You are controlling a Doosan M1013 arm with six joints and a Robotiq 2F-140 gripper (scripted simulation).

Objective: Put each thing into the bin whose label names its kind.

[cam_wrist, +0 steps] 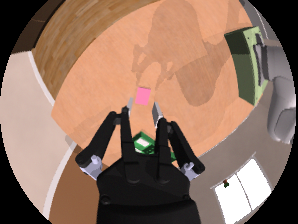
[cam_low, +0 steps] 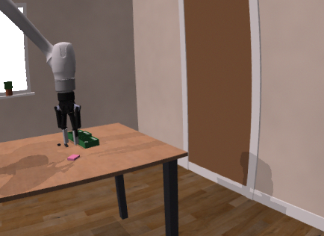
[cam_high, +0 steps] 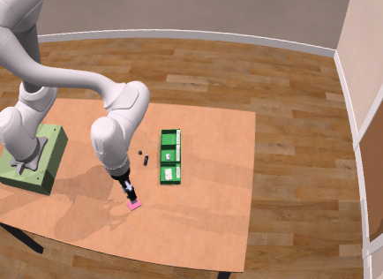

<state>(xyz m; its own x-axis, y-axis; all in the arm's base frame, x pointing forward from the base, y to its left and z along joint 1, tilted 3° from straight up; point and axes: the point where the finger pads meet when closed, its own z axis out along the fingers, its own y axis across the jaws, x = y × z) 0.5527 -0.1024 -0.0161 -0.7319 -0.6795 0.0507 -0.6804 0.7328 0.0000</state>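
The pink block is 100 mm below my hand. From my hand the other things lie so: white thing: 110 mm ahead, 160 mm to the left, 90 mm below; then black bar: 10 mm ahead, 220 mm to the left, 100 mm below; then small dark piece: 30 mm behind, 250 mm to the left, 100 mm below.
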